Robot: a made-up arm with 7 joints. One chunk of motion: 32 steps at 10 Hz.
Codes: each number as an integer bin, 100 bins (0 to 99) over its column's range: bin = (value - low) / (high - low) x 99, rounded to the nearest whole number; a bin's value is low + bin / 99 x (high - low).
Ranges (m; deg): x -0.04..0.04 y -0.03..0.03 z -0.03..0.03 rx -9..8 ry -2..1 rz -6..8
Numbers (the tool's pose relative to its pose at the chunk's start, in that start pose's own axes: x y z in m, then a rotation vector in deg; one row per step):
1: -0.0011 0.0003 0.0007 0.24 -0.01 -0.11
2: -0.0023 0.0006 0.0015 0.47 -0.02 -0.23
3: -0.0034 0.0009 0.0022 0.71 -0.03 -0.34
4: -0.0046 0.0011 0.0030 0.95 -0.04 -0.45
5: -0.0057 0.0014 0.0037 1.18 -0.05 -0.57
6: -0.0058 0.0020 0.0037 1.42 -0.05 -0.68
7: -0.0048 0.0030 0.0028 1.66 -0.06 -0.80
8: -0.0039 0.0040 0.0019 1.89 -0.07 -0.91
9: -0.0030 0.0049 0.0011 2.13 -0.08 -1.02
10: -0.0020 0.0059 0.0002 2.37 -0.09 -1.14
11: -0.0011 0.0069 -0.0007 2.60 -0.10 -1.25
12: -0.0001 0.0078 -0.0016 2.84 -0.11 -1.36
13: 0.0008 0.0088 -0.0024 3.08 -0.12 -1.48
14: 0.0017 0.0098 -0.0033 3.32 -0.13 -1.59
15: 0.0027 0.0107 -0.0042 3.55 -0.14 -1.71
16: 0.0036 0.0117 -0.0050 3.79 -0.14 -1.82
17: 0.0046 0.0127 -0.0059 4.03 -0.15 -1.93
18: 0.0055 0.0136 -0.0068 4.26 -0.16 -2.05
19: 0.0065 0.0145 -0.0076 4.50 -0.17 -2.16
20: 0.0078 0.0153 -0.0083 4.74 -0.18 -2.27
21: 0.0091 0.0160 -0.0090 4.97 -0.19 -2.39
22: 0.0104 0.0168 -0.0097 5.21 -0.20 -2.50
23: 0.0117 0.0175 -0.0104 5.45 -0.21 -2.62
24: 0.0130 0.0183 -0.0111 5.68 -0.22 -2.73
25: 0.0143 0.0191 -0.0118 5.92 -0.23 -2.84
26: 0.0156 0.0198 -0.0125 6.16 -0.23 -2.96
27: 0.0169 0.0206 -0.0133 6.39 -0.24 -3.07
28: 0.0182 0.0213 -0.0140 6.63 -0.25 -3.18
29: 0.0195 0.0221 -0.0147 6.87 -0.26 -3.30
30: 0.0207 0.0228 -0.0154 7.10 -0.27 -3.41
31: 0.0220 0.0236 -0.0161 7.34 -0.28 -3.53
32: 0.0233 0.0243 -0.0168 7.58 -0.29 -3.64
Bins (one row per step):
1: 48 50 51 54 66 42
2: 47 50 52 55 65 41
3: 45 51 53 57 65 40
4: 44 51 54 58 65 39
5: 42 52 56 59 64 38
6: 42 53 56 61 64 38
7: 44 54 54 62 64 37
8: 45 56 53 63 64 36
9: 46 58 51 65 63 35
10: 47 59 50 66 63 34
11: 48 61 48 68 63 34
12: 49 62 47 69 62 33
13: 50 64 46 70 62 32
14: 52 66 44 72 62 31
15: 53 67 43 73 61 30
16: 54 69 41 74 61 30
17: 55 70 40 76 61 29
18: 56 72 38 77 61 28
19: 58 73 37 79 60 27
20: 59 75 36 80 60 26
21: 61 76 35 81 60 26
22: 62 77 33 83 59 25
23: 64 78 32 84 59 24
24: 66 80 31 85 59 23
25: 67 81 30 87 58 22
26: 69 82 29 88 58 21
27: 70 83 28 90 58 21
28: 72 85 26 91 58 20
29: 74 86 25 92 57 19
30: 75 87 24 94 57 18
31: 77 88 23 95 57 17
32: 78 90 22 97 56 17

